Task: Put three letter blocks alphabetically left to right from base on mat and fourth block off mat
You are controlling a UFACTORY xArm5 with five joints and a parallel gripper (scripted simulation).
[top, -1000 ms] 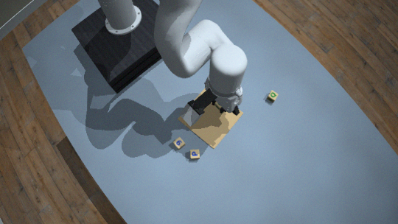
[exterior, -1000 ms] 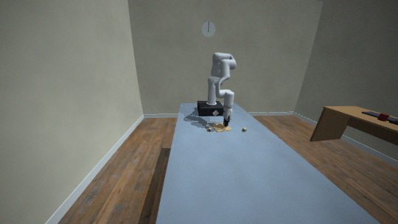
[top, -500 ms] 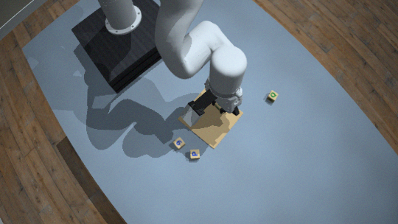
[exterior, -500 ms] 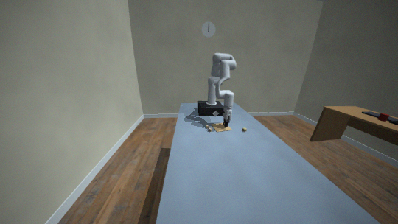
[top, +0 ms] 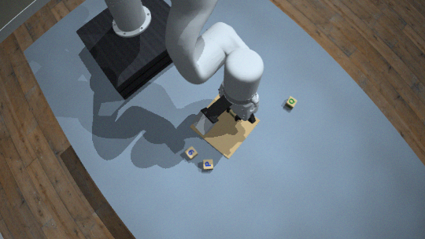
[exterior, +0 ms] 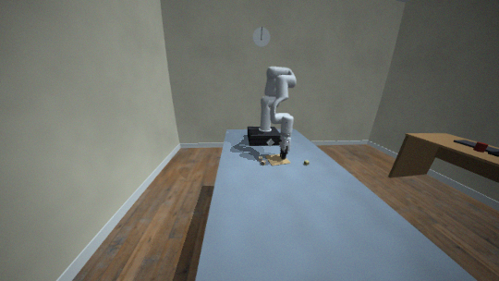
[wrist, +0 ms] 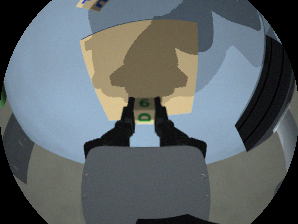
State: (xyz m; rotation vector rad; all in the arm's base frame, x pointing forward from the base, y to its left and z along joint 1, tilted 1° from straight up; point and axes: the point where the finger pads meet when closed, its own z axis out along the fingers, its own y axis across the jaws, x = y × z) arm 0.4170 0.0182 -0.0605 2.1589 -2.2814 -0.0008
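Right now my hand is 10 mm above the block. Round my hand: tan mat (40 mm to the right, 30 mm below).
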